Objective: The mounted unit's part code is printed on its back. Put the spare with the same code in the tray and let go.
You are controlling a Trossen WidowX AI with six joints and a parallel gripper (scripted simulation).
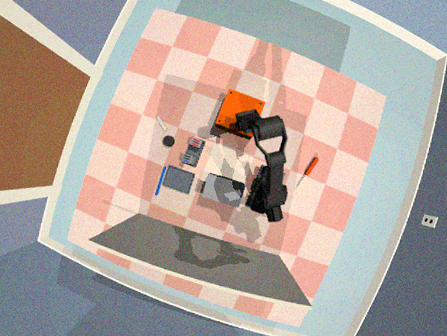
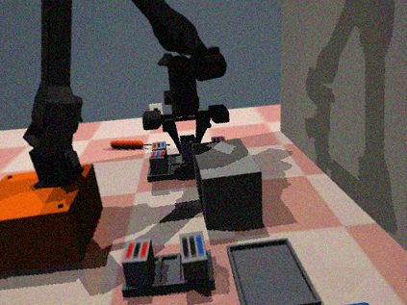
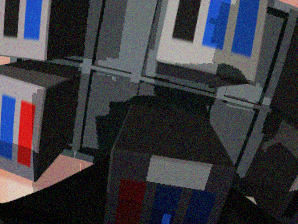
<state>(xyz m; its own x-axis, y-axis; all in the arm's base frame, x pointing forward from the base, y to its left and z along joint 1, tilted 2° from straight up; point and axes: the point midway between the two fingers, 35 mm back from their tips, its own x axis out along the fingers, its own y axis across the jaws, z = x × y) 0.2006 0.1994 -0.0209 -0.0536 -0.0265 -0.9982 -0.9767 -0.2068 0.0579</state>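
The grey tray lies 15 cm ahead of my gripper tip, 33 cm to the right of it and 5 cm below it. From my gripper tip the other things lie so: blue pen (20 cm ahead, 40 cm to the right, 4 cm below); then mounted unit (9 cm ahead, 13 cm to the right); then spare (2 cm above).
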